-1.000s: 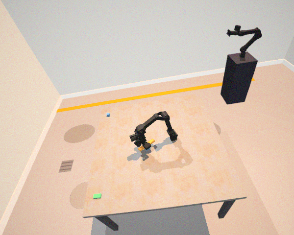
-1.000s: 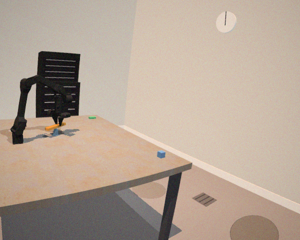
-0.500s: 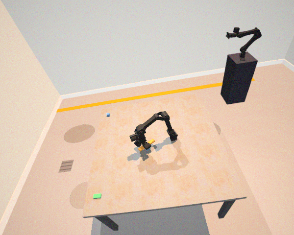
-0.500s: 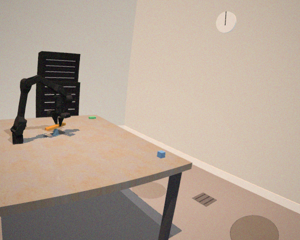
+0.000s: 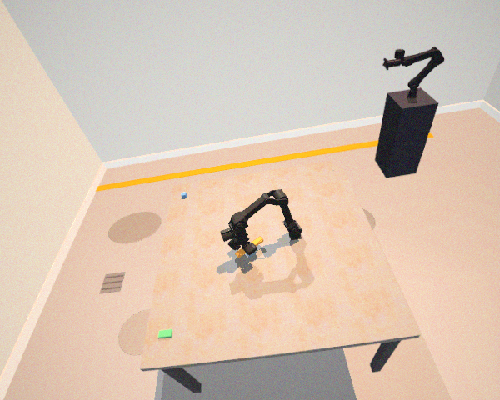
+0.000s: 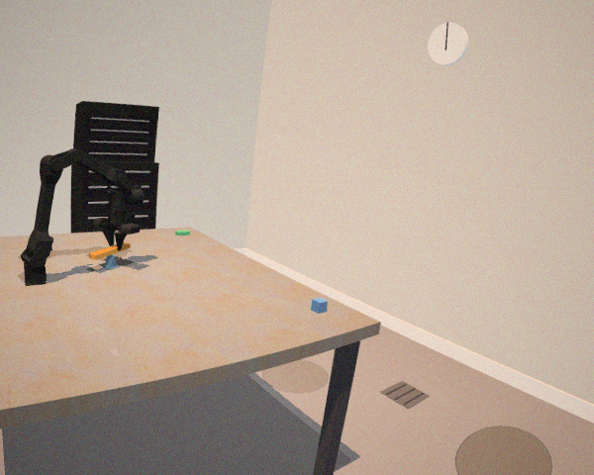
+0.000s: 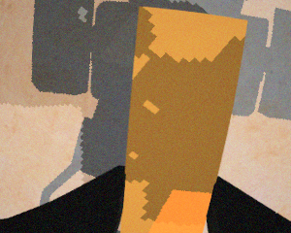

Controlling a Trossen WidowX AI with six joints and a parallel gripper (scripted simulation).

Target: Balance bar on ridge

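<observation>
The orange bar is 20 mm behind my gripper tip and 10 mm to the right of it. Round my gripper tip: flat green block 440 mm ahead, 400 mm to the left, 50 mm below; blue cube 440 mm ahead, 600 mm to the right, 40 mm below.
</observation>
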